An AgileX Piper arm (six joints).
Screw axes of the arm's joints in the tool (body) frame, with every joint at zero. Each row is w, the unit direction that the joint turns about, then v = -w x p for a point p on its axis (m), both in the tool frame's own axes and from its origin. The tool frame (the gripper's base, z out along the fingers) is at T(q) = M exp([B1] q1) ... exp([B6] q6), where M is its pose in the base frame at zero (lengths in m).
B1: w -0.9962 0 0.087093 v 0.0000 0.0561 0.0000
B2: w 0 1 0 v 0.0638 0.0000 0.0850
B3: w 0 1 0 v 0.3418 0.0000 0.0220
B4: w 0 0 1 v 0.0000 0.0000 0.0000
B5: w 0 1 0 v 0.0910 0.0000 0.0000
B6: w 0 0 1 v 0.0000 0.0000 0.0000
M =
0.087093 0 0.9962 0.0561
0 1 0 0.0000
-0.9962 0 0.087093 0.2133
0 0 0 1
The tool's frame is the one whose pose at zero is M.
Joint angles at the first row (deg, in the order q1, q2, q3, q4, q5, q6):
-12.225 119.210 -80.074 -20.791 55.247 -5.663
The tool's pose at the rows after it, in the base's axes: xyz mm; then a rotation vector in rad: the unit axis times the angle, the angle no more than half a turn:
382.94 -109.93 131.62 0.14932 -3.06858 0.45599
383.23 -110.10 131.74 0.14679 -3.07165 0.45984
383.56 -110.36 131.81 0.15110 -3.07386 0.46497
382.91 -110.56 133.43 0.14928 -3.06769 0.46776
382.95 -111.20 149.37 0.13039 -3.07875 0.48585
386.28 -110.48 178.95 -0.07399 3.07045 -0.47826
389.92 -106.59 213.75 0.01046 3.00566 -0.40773
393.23 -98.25 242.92 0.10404 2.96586 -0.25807
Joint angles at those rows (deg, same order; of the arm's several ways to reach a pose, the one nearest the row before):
-12.224 120.608 -80.073 -21.004 53.896 -5.412
-12.224 120.599 -80.076 -21.143 53.719 -5.204
-12.225 120.599 -80.075 -21.351 53.510 -5.205
-12.225 120.418 -80.152 -21.467 54.080 -5.205
-12.225 118.699 -81.163 -21.454 55.977 -5.205
-12.225 115.946 -83.873 -19.766 58.300 -5.204
-12.225 113.124 -87.744 -15.744 61.063 -5.204
-12.225 111.514 -92.289 -8.893 65.019 -5.205

